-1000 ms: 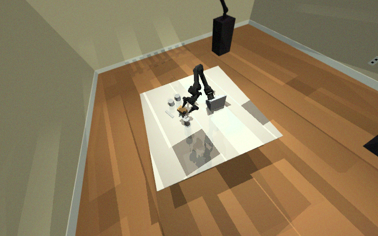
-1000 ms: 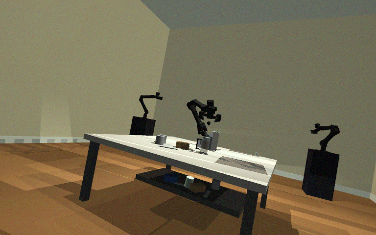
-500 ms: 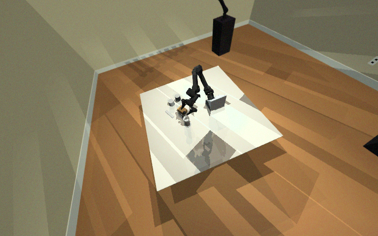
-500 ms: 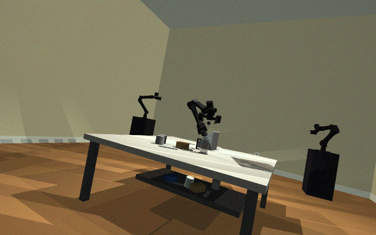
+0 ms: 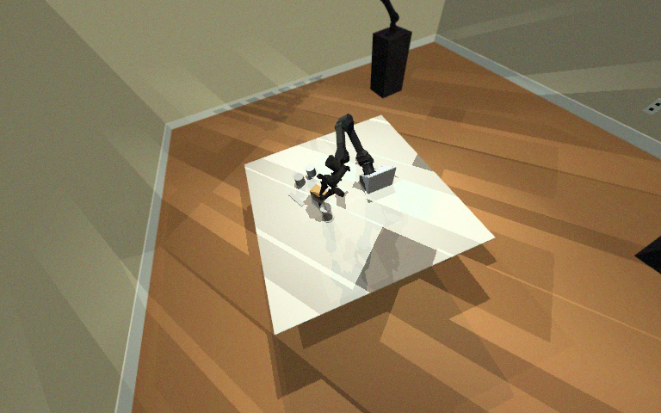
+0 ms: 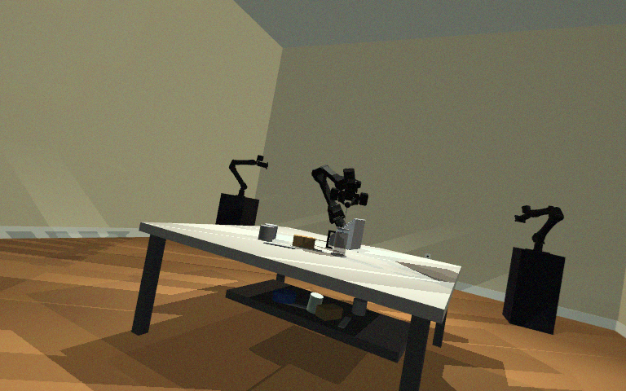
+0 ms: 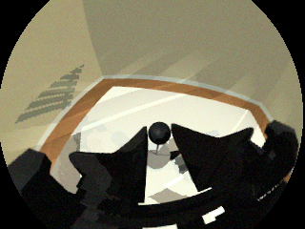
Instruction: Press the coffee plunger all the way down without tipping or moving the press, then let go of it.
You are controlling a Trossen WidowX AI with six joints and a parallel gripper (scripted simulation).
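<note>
Right now the coffee press is 13 cm below my gripper tip and 2 cm to the right of it.
</note>
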